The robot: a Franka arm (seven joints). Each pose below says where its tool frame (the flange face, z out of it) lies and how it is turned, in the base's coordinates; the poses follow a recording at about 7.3 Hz.
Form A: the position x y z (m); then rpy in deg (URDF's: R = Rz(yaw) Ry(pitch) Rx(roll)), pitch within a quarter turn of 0, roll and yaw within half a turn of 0.
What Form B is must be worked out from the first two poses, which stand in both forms.
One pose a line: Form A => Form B
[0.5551, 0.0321, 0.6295, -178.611, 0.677, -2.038] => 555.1, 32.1, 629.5; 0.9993, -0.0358, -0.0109; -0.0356, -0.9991, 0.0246; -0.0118, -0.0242, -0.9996
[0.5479, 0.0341, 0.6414, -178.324, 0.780, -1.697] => 547.9, 34.1, 641.4; 0.9995, -0.0300, -0.0127; -0.0296, -0.9991, 0.0296; -0.0136, -0.0292, -0.9995
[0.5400, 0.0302, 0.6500, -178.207, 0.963, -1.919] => 540.0, 30.2, 650.0; 0.9993, -0.0340, -0.0157; -0.0335, -0.9989, 0.0318; -0.0168, -0.0313, -0.9994
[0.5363, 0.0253, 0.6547, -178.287, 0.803, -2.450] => 536.3, 25.3, 654.7; 0.9990, -0.0431, -0.0127; -0.0427, -0.9986, 0.0305; -0.0140, -0.0299, -0.9995
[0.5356, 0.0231, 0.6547, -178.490, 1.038, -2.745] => 535.6, 23.1, 654.7; 0.9987, -0.0484, -0.0168; -0.0479, -0.9985, 0.0272; -0.0181, -0.0263, -0.9995
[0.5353, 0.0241, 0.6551, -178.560, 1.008, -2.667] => 535.3, 24.1, 655.1; 0.9988, -0.0470, -0.0164; -0.0465, -0.9986, 0.0259; -0.0176, -0.0251, -0.9995
